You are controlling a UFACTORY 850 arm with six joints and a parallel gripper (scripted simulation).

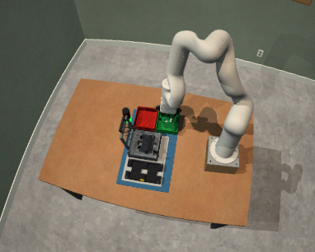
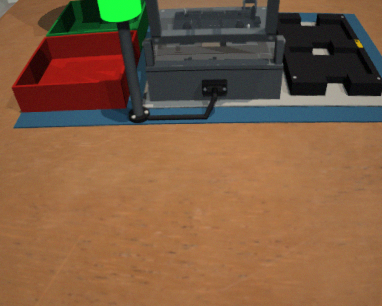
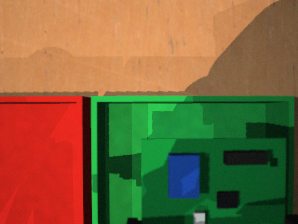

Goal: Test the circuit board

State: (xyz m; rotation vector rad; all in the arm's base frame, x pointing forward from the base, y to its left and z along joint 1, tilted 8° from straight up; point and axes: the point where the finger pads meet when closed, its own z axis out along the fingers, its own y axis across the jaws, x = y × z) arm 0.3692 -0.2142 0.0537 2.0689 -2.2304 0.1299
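My gripper is now 100 mm above the green bin. The rest, counted from my hand: lid: 230 mm ahead, 180 mm to the left, 70 mm above; then green circuit board: 10 mm below; then red bin: 150 mm ahead, 100 mm below, 10 mm to the right.
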